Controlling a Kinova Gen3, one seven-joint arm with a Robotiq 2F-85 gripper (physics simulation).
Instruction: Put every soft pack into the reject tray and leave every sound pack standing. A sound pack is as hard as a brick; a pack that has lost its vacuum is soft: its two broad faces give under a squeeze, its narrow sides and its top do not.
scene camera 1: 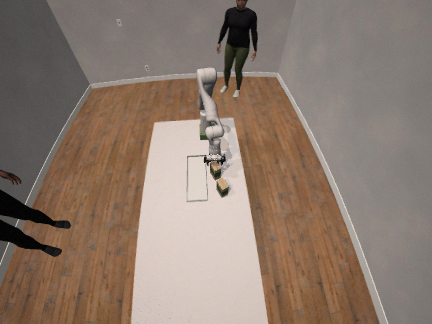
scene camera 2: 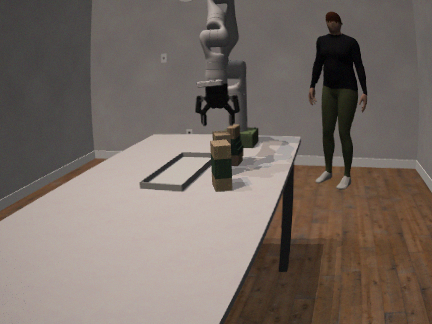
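Seen in the pictures: gripper, fingertip midpoint: (scene camera 1: pixel 214 164) (scene camera 2: pixel 218 125); arm's base, link origin: (scene camera 1: pixel 205 129).
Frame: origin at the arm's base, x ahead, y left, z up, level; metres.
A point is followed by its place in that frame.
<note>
Three tan packs with dark green bands stand upright on the table. The nearest pack (scene camera 1: pixel 222 188) {y -0.036, x 0.630, z 0.072 m} (scene camera 2: pixel 221 167) {y -0.020, x 0.635, z 0.010 m} stands right of the reject tray (scene camera 1: pixel 197 201) {y -0.214, x 0.621, z -0.048 m} (scene camera 2: pixel 161 187) {y -0.212, x 0.621, z -0.056 m}. A second pack (scene camera 1: pixel 215 170) {y -0.043, x 0.482, z 0.071 m} (scene camera 2: pixel 220 136) {y -0.032, x 0.482, z 0.072 m} stands behind it, mostly hidden in scene camera 2. A third pack (scene camera 2: pixel 234 132) {y 0.007, x 0.361, z 0.060 m} stands farther back; in scene camera 1 it is hidden by the gripper. My gripper (scene camera 1: pixel 214 161) {y -0.041, x 0.455, z 0.104 m} (scene camera 2: pixel 218 122) {y -0.041, x 0.455, z 0.104 m} is open and empty, pointing down above the packs, with its fingertips higher than their tops. Softness cannot be seen. No pack lies in the tray.
A green block (scene camera 1: pixel 203 136) {y -0.037, x 0.060, z -0.023 m} (scene camera 2: pixel 249 137) {y 0.056, x 0.081, z -0.018 m} is at the back of the white table (scene camera 1: pixel 195 250) {y -0.305, x 0.953, z -0.065 m} (scene camera 2: pixel 125 240) {y -0.225, x 1.002, z -0.065 m}, by the arm's base. A person (scene camera 1: pixel 240 30) (scene camera 2: pixel 340 65) stands behind the table. Another person's legs (scene camera 1: pixel 25 215) show at the left in scene camera 1.
</note>
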